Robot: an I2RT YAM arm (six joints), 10 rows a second.
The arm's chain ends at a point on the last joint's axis. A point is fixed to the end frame.
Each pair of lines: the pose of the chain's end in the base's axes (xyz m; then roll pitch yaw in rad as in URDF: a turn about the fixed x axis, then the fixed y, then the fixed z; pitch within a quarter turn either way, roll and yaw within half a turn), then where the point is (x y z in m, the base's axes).
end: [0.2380, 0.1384, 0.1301, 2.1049, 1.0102, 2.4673]
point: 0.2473 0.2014 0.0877
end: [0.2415, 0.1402, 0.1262, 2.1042, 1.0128, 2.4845]
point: 0.2497 0.2033 0.0837
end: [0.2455, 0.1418, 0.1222, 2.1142, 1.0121, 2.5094]
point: 0.2526 0.2049 0.0794
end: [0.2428, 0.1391, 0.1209, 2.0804, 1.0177, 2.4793]
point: 0.2506 0.2026 0.0789
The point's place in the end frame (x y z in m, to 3 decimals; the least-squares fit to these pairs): 0.053 0.032 0.045
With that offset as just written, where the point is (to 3 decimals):
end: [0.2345, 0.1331, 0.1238, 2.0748, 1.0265, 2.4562]
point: 0.244 0.196 0.082
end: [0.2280, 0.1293, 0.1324, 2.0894, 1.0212, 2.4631]
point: 0.237 0.192 0.090
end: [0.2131, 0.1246, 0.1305, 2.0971, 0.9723, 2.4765]
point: 0.220 0.189 0.090
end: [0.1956, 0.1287, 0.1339, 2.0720, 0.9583, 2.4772]
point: 0.201 0.194 0.094
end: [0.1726, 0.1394, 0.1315, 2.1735, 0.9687, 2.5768]
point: 0.176 0.202 0.088
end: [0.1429, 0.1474, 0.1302, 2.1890, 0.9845, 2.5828]
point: 0.147 0.210 0.086
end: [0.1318, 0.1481, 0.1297, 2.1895, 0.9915, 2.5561]
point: 0.138 0.210 0.085
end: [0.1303, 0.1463, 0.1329, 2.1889, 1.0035, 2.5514]
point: 0.137 0.208 0.088
